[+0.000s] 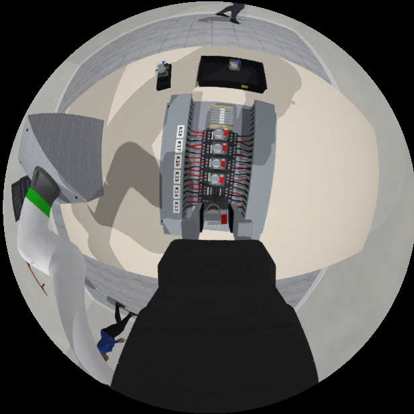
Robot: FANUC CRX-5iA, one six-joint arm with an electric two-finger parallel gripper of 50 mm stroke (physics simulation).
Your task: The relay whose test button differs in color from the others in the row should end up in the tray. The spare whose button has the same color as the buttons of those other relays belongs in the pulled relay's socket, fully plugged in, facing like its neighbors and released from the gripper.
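Observation:
My gripper (215,211) is shut on a relay with a red button (223,219), held upright over the lower end of the relay row; whether it touches a socket is hidden. Four seated relays (219,134) (217,148) (216,163) (215,179) with red buttons on their right side stand in the row beside labels K18 to K15. An empty-looking socket (215,192) shows just above the held relay, near label K14. What lies under the held relay is hidden. A relay with a blue button (234,65) lies in the black tray (212,80) at the top.
A black spare holder (163,83) stands left of the tray, with spares (162,69) showing blue and green buttons. Grey slotted wire ducts (175,107) (264,127) rise on both sides of the row, with red and black wires between. A terminal block (221,116) sits above the row.

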